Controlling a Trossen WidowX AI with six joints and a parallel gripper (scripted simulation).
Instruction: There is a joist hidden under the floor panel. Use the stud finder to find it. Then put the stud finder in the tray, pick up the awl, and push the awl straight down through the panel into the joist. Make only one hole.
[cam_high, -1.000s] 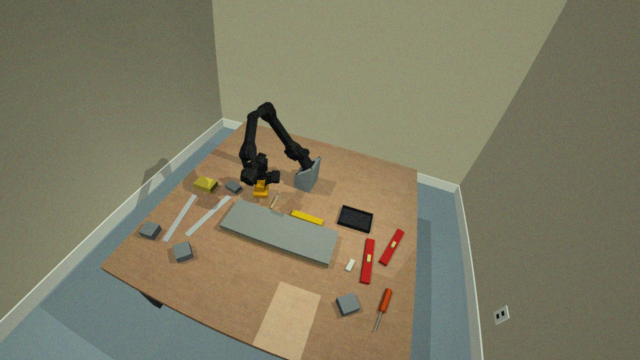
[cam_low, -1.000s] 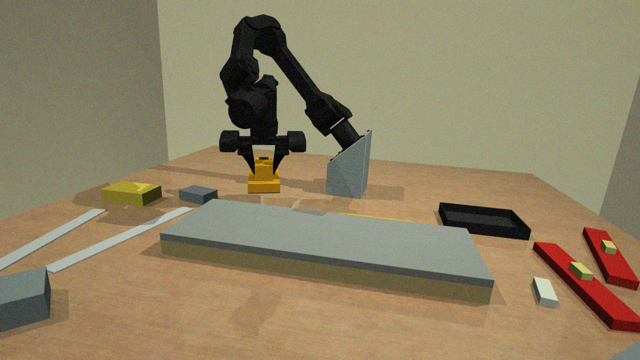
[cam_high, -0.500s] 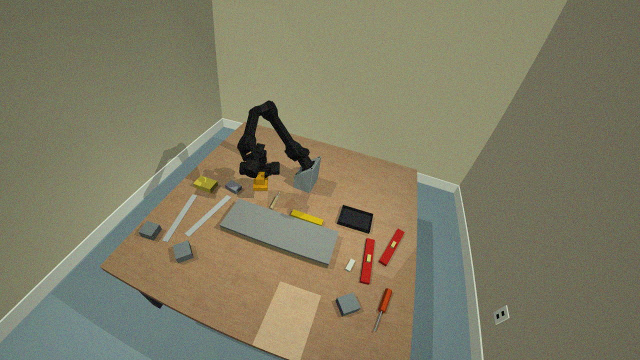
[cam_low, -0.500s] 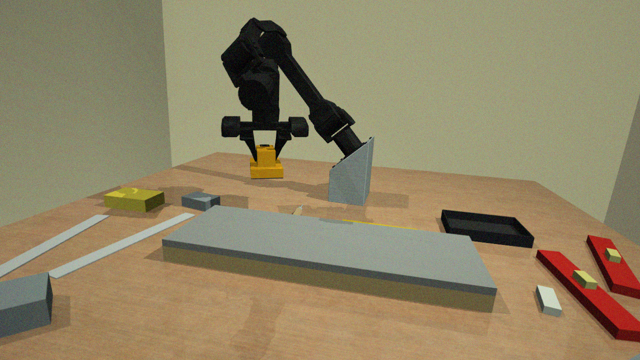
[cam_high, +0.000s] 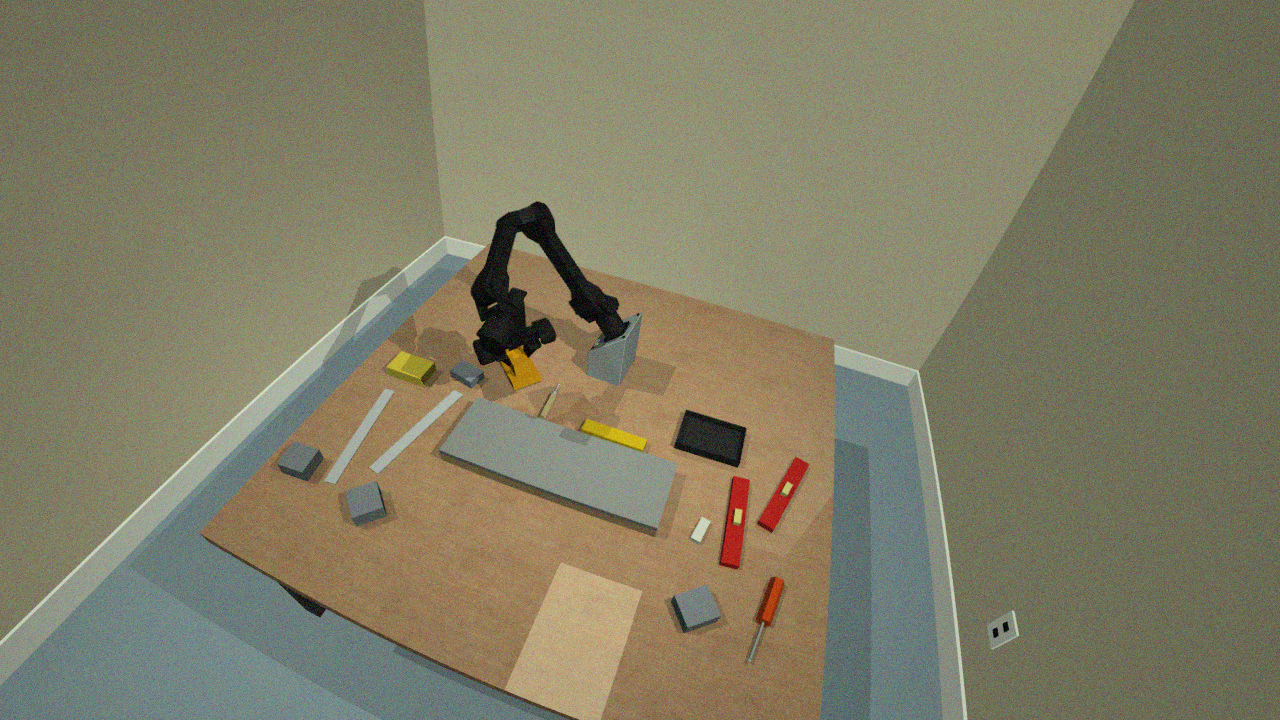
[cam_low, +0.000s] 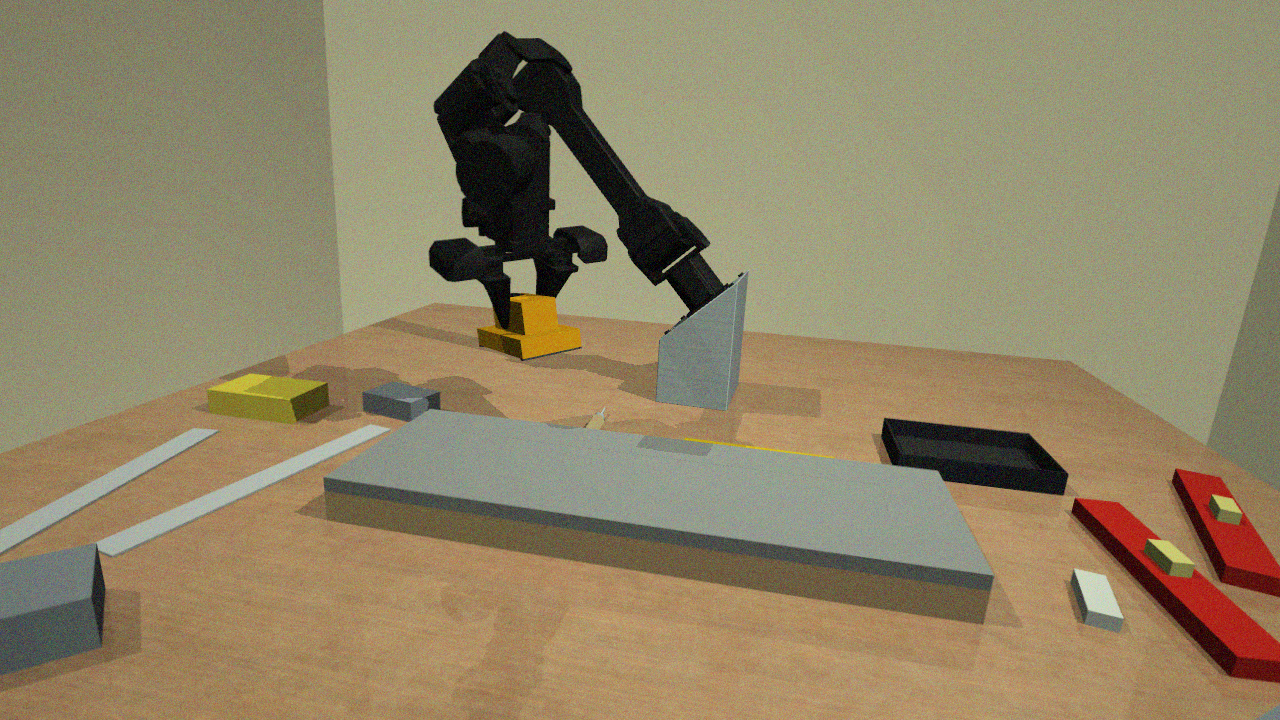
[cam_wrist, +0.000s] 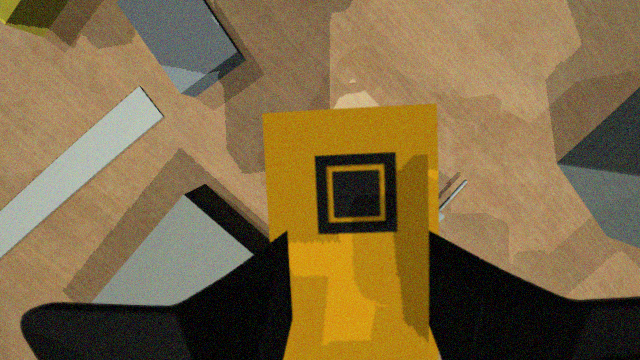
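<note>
My gripper tip is 27 cm to the right of the thin yellow bar, 12 cm above it and 4 cm short of it. The rest, counted from my gripper tip: awl: 12 cm below, 8 cm to the left, 3 cm behind; then grey block: 16 cm to the right, 11 cm below, 1 cm behind; then yellow stud finder: 2 cm above, 1 cm to the right.
</note>
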